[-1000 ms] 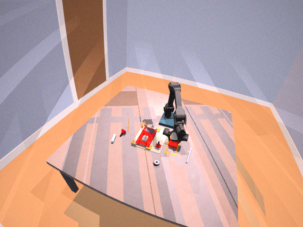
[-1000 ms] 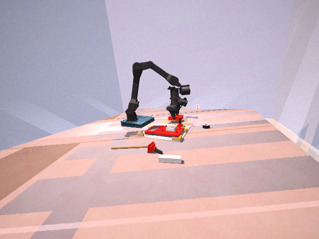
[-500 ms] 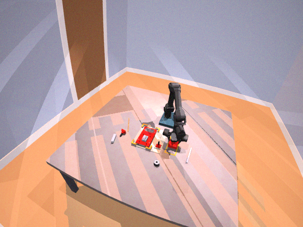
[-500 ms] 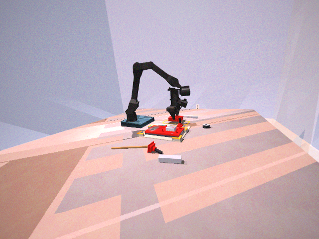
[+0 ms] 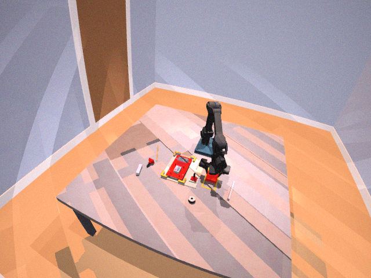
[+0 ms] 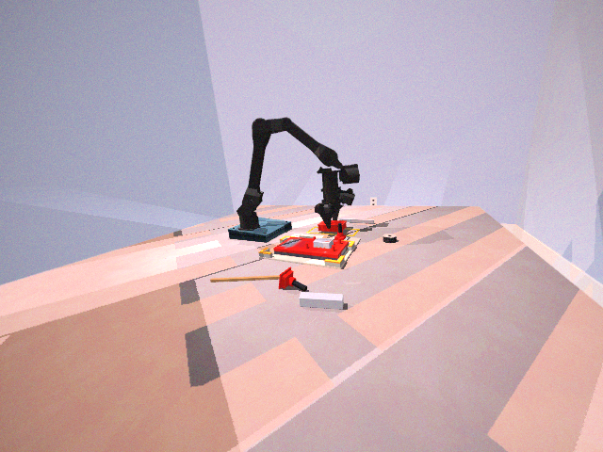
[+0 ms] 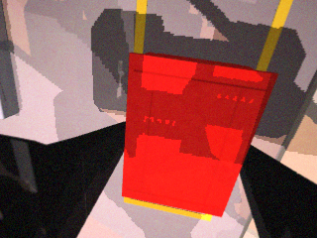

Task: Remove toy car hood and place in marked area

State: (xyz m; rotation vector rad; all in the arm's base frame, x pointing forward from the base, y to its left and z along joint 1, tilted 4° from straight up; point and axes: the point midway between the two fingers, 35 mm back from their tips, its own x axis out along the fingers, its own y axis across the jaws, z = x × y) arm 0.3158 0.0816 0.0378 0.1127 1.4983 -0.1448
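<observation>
Right now the grey bar is 13 cm to the left of my gripper tip, 8 cm ahead of it and 1 cm below it. Also, from my gripper tip: thin stick (40 cm to the right, 14 cm behind, 2 cm below); dark ring (20 cm ahead, 10 cm to the right, 1 cm below); red hood (right at my gripper tip).
</observation>
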